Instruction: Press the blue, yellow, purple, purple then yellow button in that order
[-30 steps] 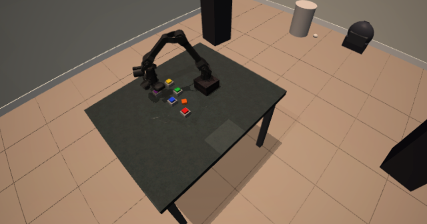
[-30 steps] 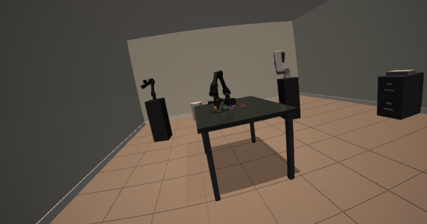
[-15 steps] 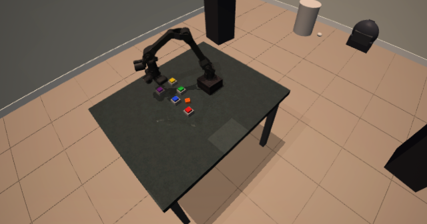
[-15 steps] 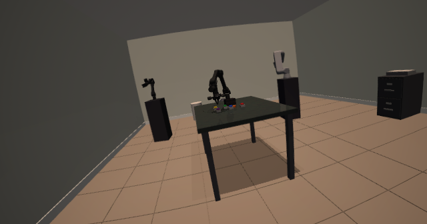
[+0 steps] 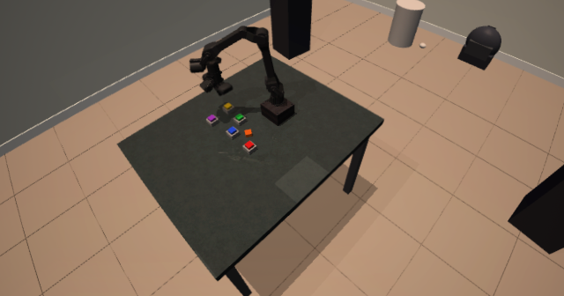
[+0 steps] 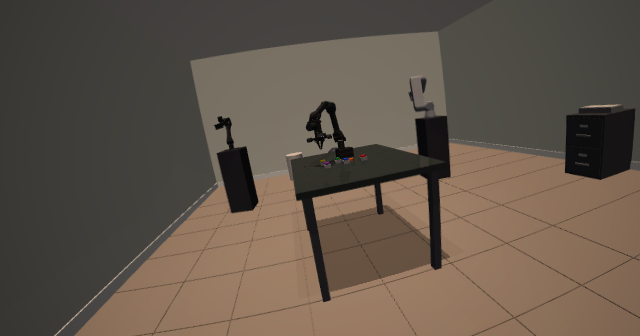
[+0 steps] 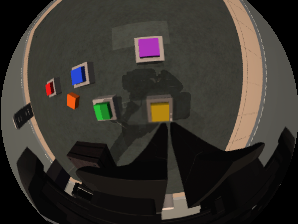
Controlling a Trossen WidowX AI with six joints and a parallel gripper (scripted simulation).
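The yellow button lies 9 cm below my gripper tip and 3 cm behind it. The rest, counted from my gripper tip: green button 11 cm to the left, 9 cm below, 3 cm behind; then blue button 17 cm to the left, 9 cm below, 4 cm ahead; then purple button 9 cm below, 9 cm ahead, 2 cm to the left.
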